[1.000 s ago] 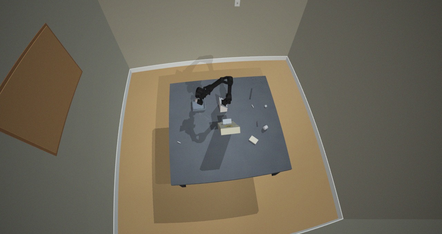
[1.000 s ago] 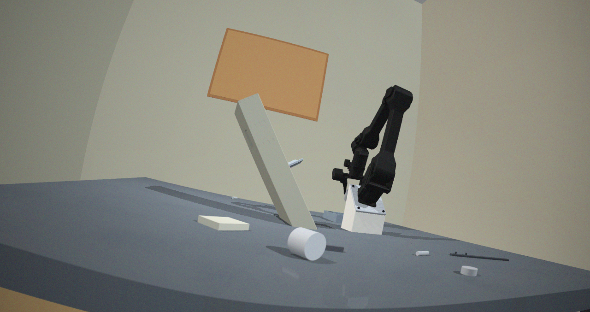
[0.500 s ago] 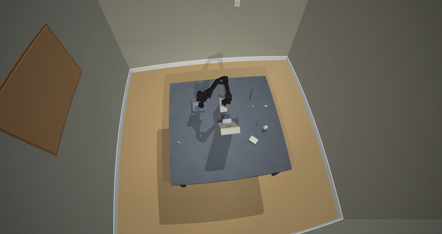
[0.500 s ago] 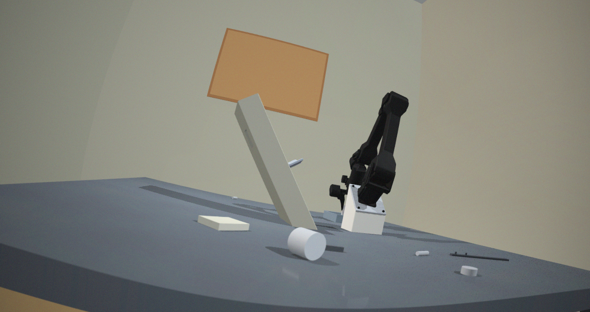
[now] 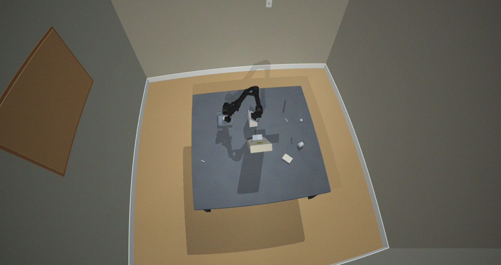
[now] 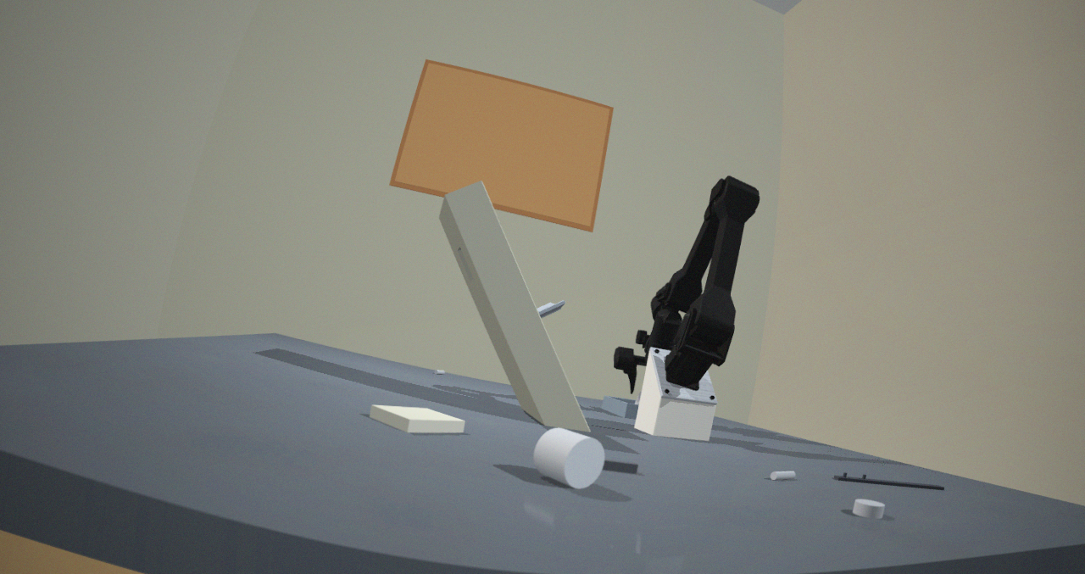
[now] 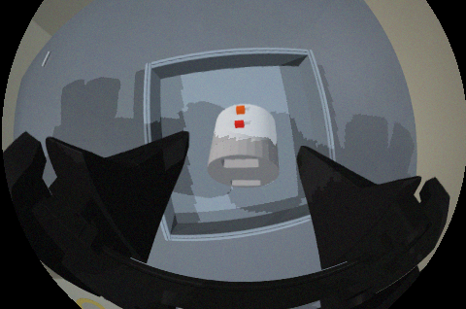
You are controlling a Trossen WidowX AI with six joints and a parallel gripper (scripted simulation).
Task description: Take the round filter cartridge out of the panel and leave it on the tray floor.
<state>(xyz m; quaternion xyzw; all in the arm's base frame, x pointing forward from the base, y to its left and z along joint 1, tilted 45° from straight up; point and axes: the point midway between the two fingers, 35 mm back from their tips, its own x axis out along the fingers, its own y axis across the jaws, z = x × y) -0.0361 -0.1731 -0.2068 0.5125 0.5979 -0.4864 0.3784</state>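
Right now my gripper tip is 10 mm to the right of the round filter cartridge and 10 mm above it. From my gripper tip the other things lie so: cream service panel (360 mm ahead, 320 mm to the left, 120 mm above); then grey shelf (300 mm ahead, 320 mm to the left, 100 mm above); then grey tray (40 mm below).
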